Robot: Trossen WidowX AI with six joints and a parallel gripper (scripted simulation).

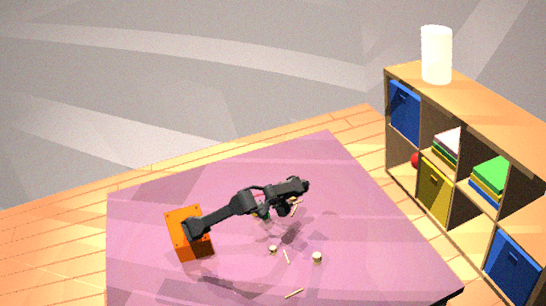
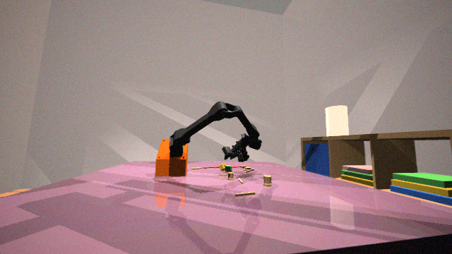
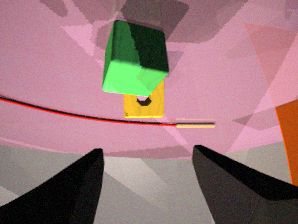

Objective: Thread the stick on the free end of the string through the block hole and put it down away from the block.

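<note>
My gripper tip is 60 mm above the green cube and 10 mm short of it. Also, from my gripper tip: thin wooden stick 170 mm behind, 120 mm to the left, 70 mm below; then yellow wooden block 50 mm below, 30 mm to the left, 20 mm behind; then round wooden button 160 mm ahead, 130 mm to the left, 70 mm below.
</note>
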